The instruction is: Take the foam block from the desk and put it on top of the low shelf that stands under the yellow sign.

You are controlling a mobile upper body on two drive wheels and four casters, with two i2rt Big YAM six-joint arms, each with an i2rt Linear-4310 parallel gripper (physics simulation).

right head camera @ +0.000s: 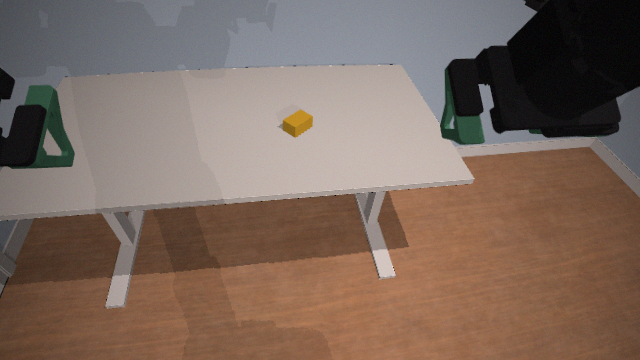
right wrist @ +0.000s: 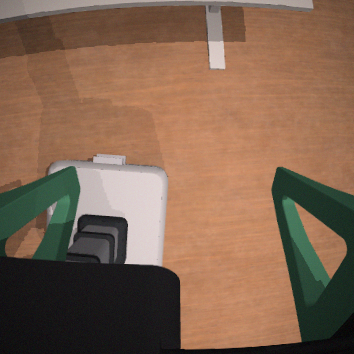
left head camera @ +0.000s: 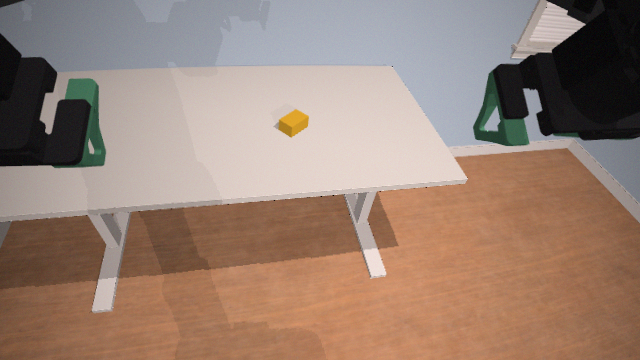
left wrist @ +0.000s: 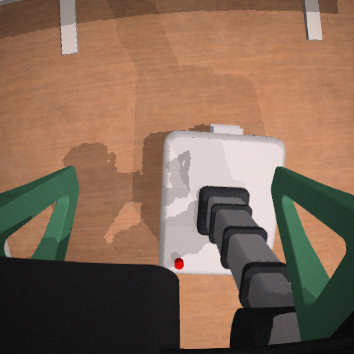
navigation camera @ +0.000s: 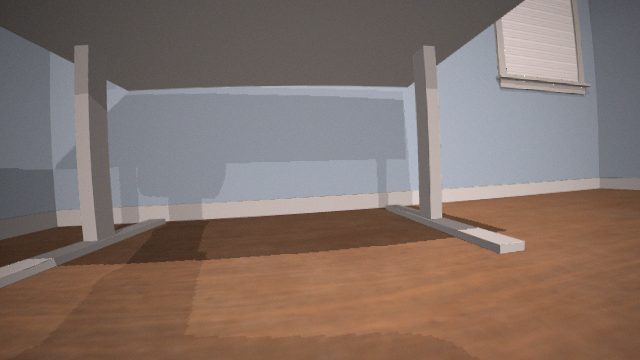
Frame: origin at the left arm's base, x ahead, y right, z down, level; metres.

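Where they show: left gripper, fingertip midpoint: (right head camera: 23,161) (left head camera: 48,159) (left wrist: 174,176); right gripper, fingertip midpoint: (right head camera: 486,129) (right wrist: 175,177) (left head camera: 515,131).
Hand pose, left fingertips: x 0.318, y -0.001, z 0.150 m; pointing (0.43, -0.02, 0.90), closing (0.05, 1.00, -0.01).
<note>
After its pixels a point has its place.
The foam block (left head camera: 293,123) @[x 1.031, y 0.254, z 0.645 m] (right head camera: 298,123) @[x 1.032, y 0.259, z 0.645 m], a small yellow-orange box, lies on the white desk (left head camera: 350,155) @[x 0.927, y 0.447, z 0.690 m] (right head camera: 350,155) @[x 0.926, y 0.435, z 0.690 m], right of the middle of the top. The desk's underside (navigation camera: 270,50) spans the navigation view. My left gripper (left wrist: 174,176) @[x 0.318, y -0.001, z 0.150 m] is open with nothing between its fingers; in both head views one green finger shows at the left, apart from the block. My right gripper (right wrist: 175,177) @[x 0.356, y 0.451, z 0.127 m] (left head camera: 542,136) (right head camera: 507,135) @[x 0.356, y 0.451, z 0.127 m] is open and empty, high at the right, also apart from the block. The low shelf and the yellow sign do not show in these views.
Desk feet (left head camera: 377,260) (right head camera: 382,262) (navigation camera: 510,246) @[x 0.842, y 0.692, z 1.393 m] stand on the wood floor (left head camera: 475,280) @[x 0.809, y 1.213, z 1.410 m]. A blue wall (left head camera: 350,30) @[x 1.613, y 0.517, z 0.543 m] (navigation camera: 515,135) @[x 1.779, y 1.599, z 0.984 m] is behind the desk, with a window (left head camera: 555,30) @[x 1.787, y 1.689, z 0.486 m] (navigation camera: 540,40) @[x 1.820, y 1.900, z 0.269 m] at the right. My white base (left wrist: 240,160) @[x 0.216, y 0.284, z 1.150 m] (right wrist: 142,200) @[x 0.180, y 0.387, z 1.150 m] shows below the wrists.
</note>
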